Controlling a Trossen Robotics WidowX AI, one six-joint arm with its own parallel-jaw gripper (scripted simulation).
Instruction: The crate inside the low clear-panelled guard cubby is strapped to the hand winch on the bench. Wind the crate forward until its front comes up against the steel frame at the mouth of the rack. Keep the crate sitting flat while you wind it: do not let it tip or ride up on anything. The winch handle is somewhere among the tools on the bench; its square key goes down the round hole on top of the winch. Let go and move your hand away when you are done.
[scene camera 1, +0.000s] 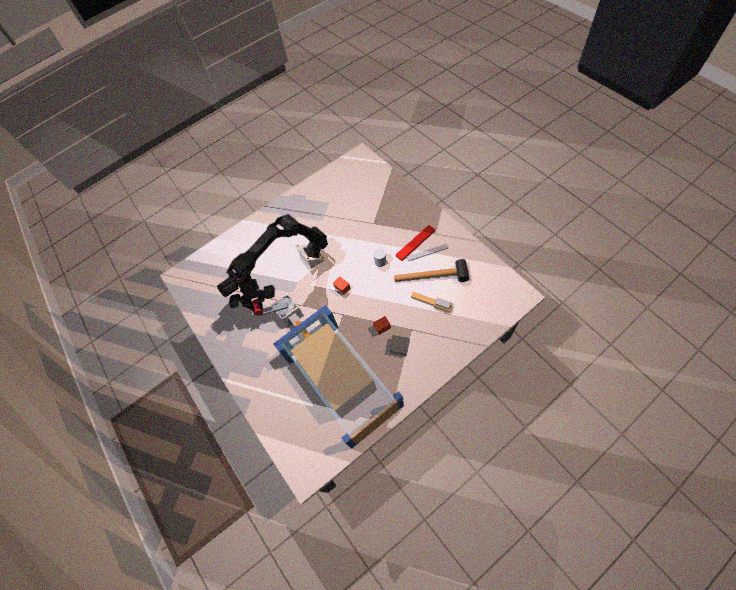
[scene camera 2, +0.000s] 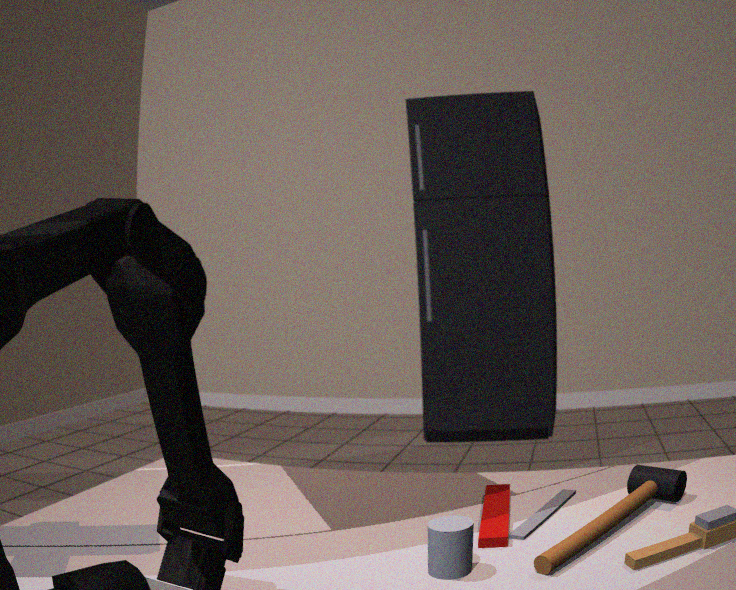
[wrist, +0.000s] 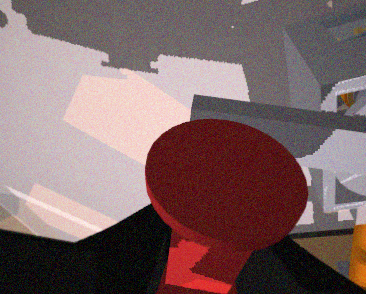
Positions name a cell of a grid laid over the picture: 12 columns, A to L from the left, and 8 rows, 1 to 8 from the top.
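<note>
You can see the gripper (scene camera 1: E5), and that's the gripper (wrist: G6) as well. There's a red knob (wrist: H6). There's a grey flat bar (scene camera 2: I8) too, though in the wrist view the bar is out of frame. And there's a mallet (scene camera 2: K7); the mallet is out of frame in the wrist view.
</note>
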